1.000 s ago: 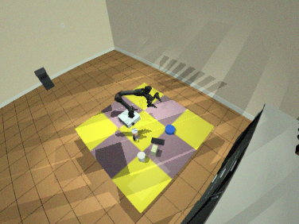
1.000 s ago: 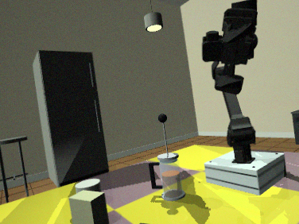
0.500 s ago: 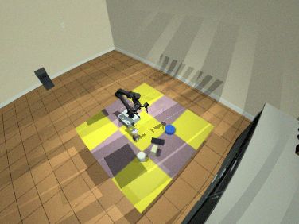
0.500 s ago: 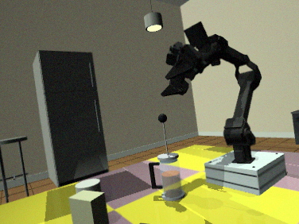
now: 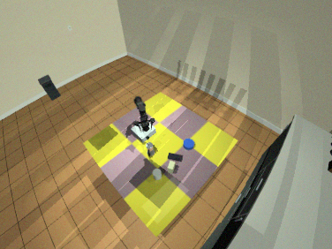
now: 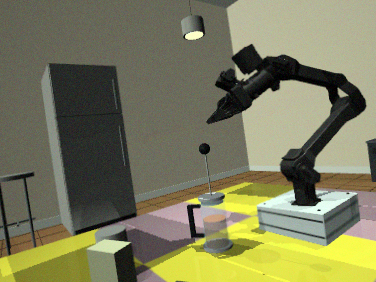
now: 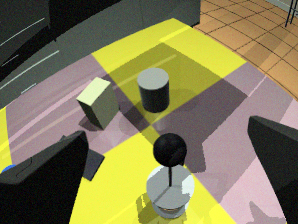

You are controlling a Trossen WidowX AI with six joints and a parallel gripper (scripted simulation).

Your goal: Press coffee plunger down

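My gripper tip is now 20 mm short of the coffee press, 30 mm to the left of it and 210 mm above it. The rest, counted from my gripper tip: pale box: 300 mm ahead, 70 mm to the right, 290 mm below; then blue disc: 310 mm ahead, 270 mm to the left, 320 mm below.
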